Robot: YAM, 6 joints.
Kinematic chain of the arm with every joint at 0, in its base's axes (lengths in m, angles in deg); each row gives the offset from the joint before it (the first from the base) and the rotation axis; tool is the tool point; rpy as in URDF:
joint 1: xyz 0 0 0.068 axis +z
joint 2: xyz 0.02 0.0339 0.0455 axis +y
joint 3: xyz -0.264 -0.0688 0 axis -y
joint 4: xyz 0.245 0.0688 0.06 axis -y
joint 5: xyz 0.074 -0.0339 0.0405 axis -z
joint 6: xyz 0.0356 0 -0.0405 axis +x
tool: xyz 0 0 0 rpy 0 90 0
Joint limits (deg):
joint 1: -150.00..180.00
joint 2: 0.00..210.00
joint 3: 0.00..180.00
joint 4: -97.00..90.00
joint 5: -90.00..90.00
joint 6: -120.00..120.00
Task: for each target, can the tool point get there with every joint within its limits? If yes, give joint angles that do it. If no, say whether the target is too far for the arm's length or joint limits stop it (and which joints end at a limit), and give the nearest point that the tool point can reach.
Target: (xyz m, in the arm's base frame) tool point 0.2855 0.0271 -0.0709
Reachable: yes | joints 7.90 145.42 62.78 -30.25 20.38 92.73
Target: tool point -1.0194 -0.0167 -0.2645
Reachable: no: too far | nearest point -0.6053 -0.0012 -0.1079 | short by 0.443 m
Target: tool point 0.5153 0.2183 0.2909
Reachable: yes | joints 26.49 149.18 131.96 60.89 75.28 -37.96
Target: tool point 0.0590 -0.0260 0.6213
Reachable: yes | joints -0.30 77.88 155.03 -78.59 46.24 59.36
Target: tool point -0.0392 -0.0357 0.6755
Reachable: yes | joints -109.63 65.71 123.71 -2.61 44.40 -94.59
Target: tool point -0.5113 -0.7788 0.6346
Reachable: no: too far | nearest point -0.3092 -0.4709 0.4241 | short by 0.424 m
